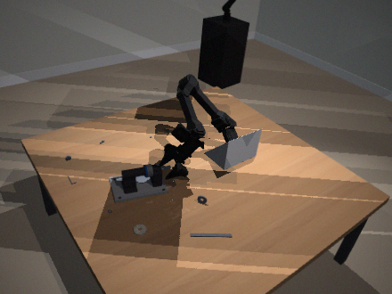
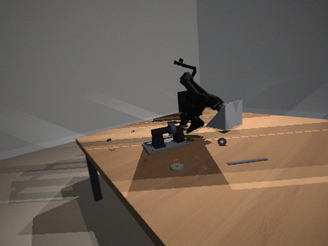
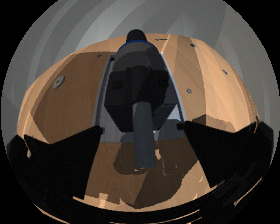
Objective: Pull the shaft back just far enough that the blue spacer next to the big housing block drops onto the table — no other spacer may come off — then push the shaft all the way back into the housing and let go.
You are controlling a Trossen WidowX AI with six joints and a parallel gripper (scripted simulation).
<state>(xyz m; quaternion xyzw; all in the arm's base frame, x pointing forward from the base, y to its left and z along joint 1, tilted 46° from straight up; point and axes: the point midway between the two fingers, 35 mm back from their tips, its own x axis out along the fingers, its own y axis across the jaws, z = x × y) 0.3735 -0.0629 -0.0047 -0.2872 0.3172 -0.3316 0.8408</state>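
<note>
Now: gripper tip 6 cm short of the grey piece, 2 cm to the left of it and 3 cm below it. Round my gripper tip: blue spacer 7 cm ahead, 3 cm to the right, 3 cm above; shaft 4 cm ahead, 1 cm to the right, 3 cm above; dark flat bar 4 cm ahead, 36 cm to the left, 5 cm below.
</note>
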